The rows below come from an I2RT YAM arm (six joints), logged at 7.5 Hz.
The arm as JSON. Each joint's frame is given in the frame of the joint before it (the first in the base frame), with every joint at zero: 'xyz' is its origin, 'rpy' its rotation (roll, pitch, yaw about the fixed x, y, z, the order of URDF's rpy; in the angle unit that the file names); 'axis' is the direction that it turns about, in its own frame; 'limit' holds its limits. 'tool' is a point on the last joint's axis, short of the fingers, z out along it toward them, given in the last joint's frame.
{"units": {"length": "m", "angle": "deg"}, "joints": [
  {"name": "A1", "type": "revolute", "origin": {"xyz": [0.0, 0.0, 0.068], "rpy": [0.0, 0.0, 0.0]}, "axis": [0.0, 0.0, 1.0], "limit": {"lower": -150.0, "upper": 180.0}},
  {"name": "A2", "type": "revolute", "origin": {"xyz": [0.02, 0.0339, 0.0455], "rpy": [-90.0, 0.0, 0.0]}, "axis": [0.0, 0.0, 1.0], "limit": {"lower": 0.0, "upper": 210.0}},
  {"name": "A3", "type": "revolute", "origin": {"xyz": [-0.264, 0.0, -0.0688], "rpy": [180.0, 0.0, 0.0]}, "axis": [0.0, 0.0, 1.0], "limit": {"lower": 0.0, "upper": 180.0}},
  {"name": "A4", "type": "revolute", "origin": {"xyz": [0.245, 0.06, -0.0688], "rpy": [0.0, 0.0, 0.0]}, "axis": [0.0, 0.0, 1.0], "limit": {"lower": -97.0, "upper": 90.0}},
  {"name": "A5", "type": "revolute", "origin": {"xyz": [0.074, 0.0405, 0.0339], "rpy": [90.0, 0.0, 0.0]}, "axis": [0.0, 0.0, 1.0], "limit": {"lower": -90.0, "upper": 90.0}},
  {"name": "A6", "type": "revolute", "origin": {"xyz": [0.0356, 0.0, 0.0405], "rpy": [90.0, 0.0, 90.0]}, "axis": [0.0, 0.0, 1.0], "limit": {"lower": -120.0, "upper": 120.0}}
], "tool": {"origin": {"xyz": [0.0, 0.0, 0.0], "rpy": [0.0, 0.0, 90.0]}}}
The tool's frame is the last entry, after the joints.
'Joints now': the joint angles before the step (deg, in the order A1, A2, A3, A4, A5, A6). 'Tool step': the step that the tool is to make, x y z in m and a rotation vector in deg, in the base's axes. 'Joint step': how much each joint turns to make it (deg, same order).
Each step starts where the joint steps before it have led.
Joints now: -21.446, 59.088, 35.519, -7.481, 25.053, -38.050
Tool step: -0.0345, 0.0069, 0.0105, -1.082, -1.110, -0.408
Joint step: -2.067, -10.716, -2.371, -6.301, -1.148, -1.459
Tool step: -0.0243, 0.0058, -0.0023, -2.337, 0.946, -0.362
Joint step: -1.471, -7.731, -2.982, -3.429, 0.221, -3.004
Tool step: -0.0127, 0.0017, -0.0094, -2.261, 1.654, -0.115
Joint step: -1.399, -4.262, -3.229, -0.180, 0.121, -3.329
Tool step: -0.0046, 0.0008, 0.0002, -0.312, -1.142, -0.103
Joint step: -0.635, -1.852, -0.652, -0.029, -0.581, -0.027
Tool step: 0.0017, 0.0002, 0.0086, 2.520, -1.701, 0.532
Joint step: -0.038, 0.873, 2.383, -2.173, -1.836, 2.670
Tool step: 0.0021, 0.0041, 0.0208, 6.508, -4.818, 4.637
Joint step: 0.023, 0.765, 5.170, -4.726, -7.697, 5.349
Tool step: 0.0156, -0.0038, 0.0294, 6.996, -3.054, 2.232
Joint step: 0.151, 6.376, 8.643, -3.895, -5.366, 5.918
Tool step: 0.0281, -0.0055, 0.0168, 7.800, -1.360, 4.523
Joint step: 1.067, 8.505, 7.266, -1.469, -6.763, 4.909
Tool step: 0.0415, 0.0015, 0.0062, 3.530, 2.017, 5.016
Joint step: 4.545, 9.981, 6.710, -0.024, -1.708, 1.792
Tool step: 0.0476, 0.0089, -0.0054, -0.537, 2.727, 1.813
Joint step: 5.886, 10.141, 5.445, 2.223, 4.109, 1.253
